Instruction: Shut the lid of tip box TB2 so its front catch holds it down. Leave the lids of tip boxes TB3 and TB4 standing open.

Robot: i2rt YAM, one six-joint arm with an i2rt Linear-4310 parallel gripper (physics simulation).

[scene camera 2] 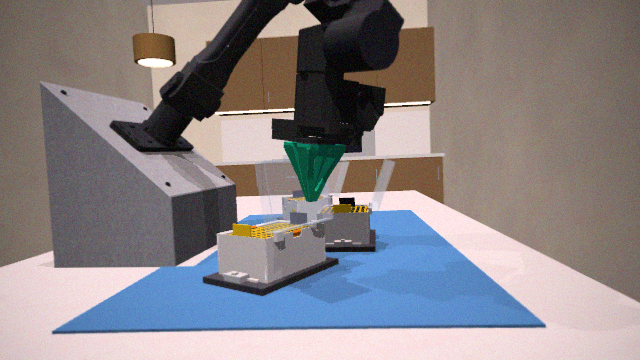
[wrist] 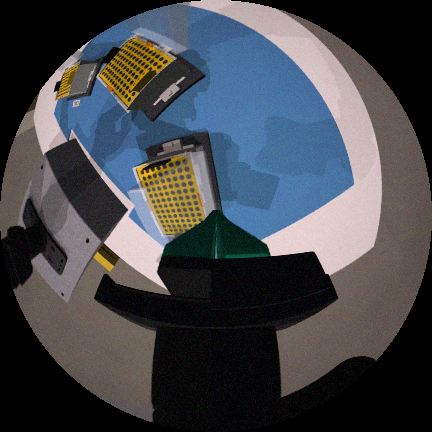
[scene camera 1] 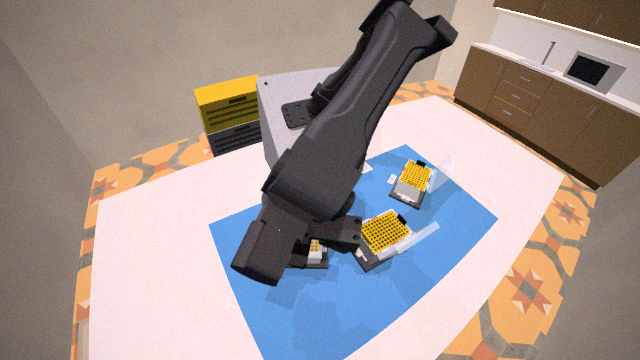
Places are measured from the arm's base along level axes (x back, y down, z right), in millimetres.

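Pixels of known places: gripper, between the fingertips: (scene camera 2: pixel 311 201) (wrist: pixel 215 215); arm's base, origin of its link: (scene camera 2: pixel 155 139) (wrist: pixel 40 235) (scene camera 1: pixel 316 109).
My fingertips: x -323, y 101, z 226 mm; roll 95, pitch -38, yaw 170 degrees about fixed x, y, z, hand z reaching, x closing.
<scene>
Ahead of a thing's pixels: the offset from my fingertips to its top centre. "spot": to the spot under its first point. Level surfaces: height alone.
The numbers on the tip boxes are not readable. The nearest tip box (scene camera 1: pixel 314 247) (scene camera 2: pixel 297 257) (wrist: pixel 172 200) holds yellow tips racks under my gripper; its clear lid is hard to make out, and I cannot tell its angle or whether its catch holds. The middle tip box {dx -28, dy +24, dz -222 mm} (scene camera 1: pixel 385 231) (scene camera 2: pixel 350 229) (wrist: pixel 131 70) has its lid {dx -95, dy -55, dz -220 mm} (scene camera 1: pixel 419 241) (scene camera 2: pixel 384 185) open, as does the far tip box {dx +76, dy +24, dz -447 mm} (scene camera 1: pixel 415 175) (wrist: pixel 84 80), whose lid {spot: dx +20, dy +2, dz -492 mm} (scene camera 1: pixel 442 172) leans outward. My gripper (scene camera 2: pixel 311 198) (wrist: pixel 215 215) is shut, its green tips close to the nearest box; contact is unclear. The fingers are hidden in scene camera 1.
The boxes stand on a blue mat {dy +99 mm} (scene camera 1: pixel 320 320) (scene camera 2: pixel 425 310) (wrist: pixel 300 165) on a white table {dy +102 mm} (scene camera 1: pixel 150 260). The grey robot base (scene camera 2: pixel 110 200) (wrist: pixel 85 175) stands beside the mat. Yellow and dark crates (scene camera 1: pixel 227 102) are behind the table. The arm covers part of the nearest box.
</scene>
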